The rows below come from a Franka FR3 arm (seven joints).
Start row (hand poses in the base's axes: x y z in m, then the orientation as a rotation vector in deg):
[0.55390, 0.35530, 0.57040, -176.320, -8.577, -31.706]
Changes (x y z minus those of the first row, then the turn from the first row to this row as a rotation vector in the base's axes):
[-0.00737, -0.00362, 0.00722, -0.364, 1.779, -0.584]
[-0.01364, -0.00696, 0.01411, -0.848, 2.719, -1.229]
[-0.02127, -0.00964, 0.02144, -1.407, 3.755, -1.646]
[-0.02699, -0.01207, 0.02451, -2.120, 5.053, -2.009]
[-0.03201, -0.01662, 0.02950, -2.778, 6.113, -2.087]
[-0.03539, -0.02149, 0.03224, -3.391, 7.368, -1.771]
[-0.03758, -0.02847, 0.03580, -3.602, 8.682, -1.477]
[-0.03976, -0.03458, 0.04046, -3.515, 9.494, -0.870]
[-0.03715, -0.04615, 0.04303, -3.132, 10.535, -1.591]
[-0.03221, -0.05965, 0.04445, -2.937, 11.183, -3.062]
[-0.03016, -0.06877, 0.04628, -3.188, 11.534, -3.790]
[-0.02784, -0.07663, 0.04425, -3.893, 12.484, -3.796]
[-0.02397, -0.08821, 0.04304, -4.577, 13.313, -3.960]
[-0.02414, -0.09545, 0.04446, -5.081, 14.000, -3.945]
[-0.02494, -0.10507, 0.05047, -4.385, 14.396, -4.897]
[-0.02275, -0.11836, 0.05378, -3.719, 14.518, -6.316]
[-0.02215, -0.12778, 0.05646, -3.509, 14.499, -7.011]
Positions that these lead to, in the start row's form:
[0.54653, 0.35168, 0.57762, -177.203, -7.778, -29.003]
[0.54026, 0.34834, 0.58451, 177.473, 6.908, 27.515]
[0.53263, 0.34566, 0.59184, 177.171, 6.388, 25.788]
[0.52691, 0.34323, 0.59491, 176.776, 5.988, 23.634]
[0.52189, 0.33868, 0.59990, 176.387, 6.016, 21.874]
[0.51851, 0.33381, 0.60264, 176.115, 6.631, 19.839]
[0.51632, 0.32683, 0.60620, 176.223, 7.114, 17.792]
[0.51414, 0.32072, 0.61086, 176.536, 8.012, 16.567]
[0.51675, 0.30915, 0.61343, 177.025, 6.806, 15.023]
[0.52169, 0.29565, 0.61485, 177.142, 4.500, 14.041]
[0.52374, 0.28653, 0.61668, 176.852, 3.447, 13.454]
[0.52606, 0.27867, 0.61465, 176.313, 3.602, 11.891]
[0.52993, 0.26709, 0.61344, 175.740, 3.513, 10.524]
[0.52976, 0.25985, 0.61486, 175.342, 3.651, 9.406]
[0.52896, 0.25023, 0.62087, 175.930, 2.031, 8.884]
[0.53115, 0.23694, 0.62418, 176.357, -0.293, 8.768]
[0.53175, 0.22752, 0.62686, 176.432, -1.401, 8.815]

